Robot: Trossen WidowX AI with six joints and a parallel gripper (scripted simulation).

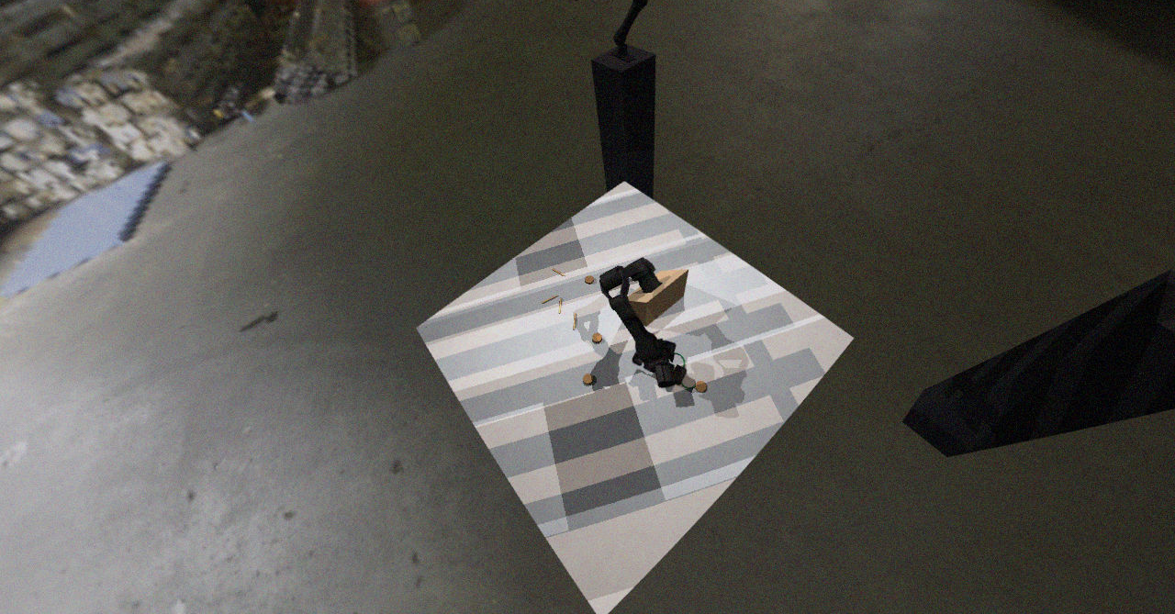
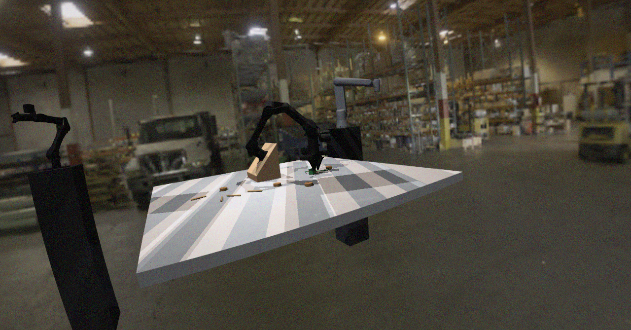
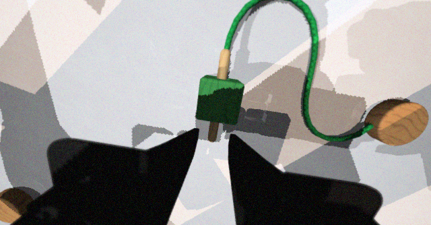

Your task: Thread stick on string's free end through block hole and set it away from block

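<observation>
Now: gripper tip 30 mm past the green cube, 10 mm to the left of it and 10 mm above it. Also, from my gripper tip: thin wooden stick: 40 mm behind, 20 mm to the right, 10 mm below; then round wooden button: 140 mm to the left, 80 mm behind, 20 mm below.
</observation>
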